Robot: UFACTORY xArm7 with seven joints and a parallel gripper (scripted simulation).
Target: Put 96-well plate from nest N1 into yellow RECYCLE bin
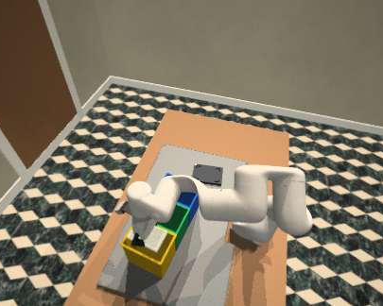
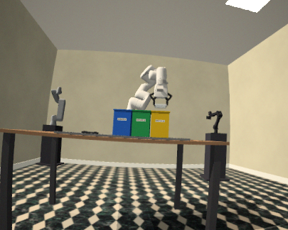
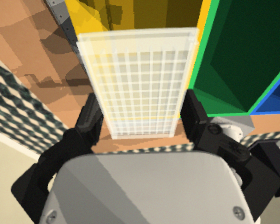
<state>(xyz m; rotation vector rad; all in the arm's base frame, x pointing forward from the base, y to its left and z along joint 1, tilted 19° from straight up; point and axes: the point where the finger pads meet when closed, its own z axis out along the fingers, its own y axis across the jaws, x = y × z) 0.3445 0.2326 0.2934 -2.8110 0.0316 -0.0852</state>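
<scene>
My gripper is now 10 mm above the white 96-well plate. Also, from my hand: blue bin: 260 mm to the right, 150 mm below; then yellow bin: 150 mm below; then green bin: 130 mm to the right, 150 mm below.
</scene>
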